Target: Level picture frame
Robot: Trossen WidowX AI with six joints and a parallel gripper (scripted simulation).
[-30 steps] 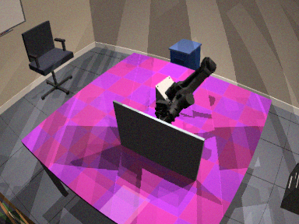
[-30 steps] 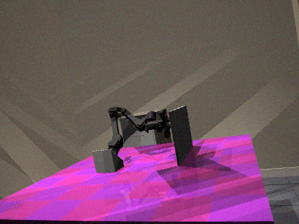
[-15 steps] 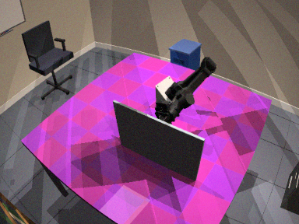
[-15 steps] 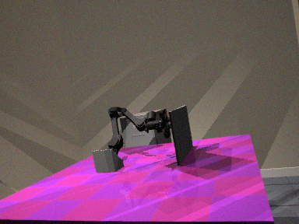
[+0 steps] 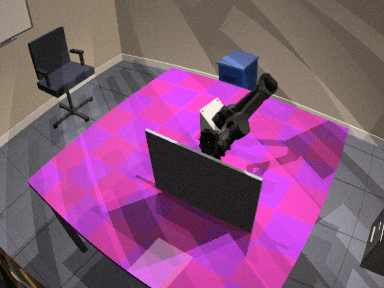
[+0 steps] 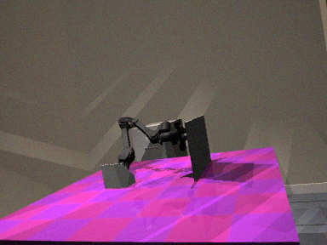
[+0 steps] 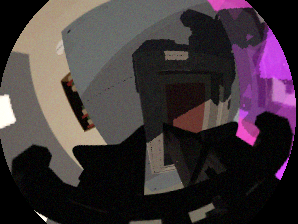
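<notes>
Now: gripper tip 1 cm to the right of the picture frame and 5 cm above it. The rest, counted from my gripper tip: grey wall panel 2 cm ahead, 1 cm to the left, 7 cm below.
</notes>
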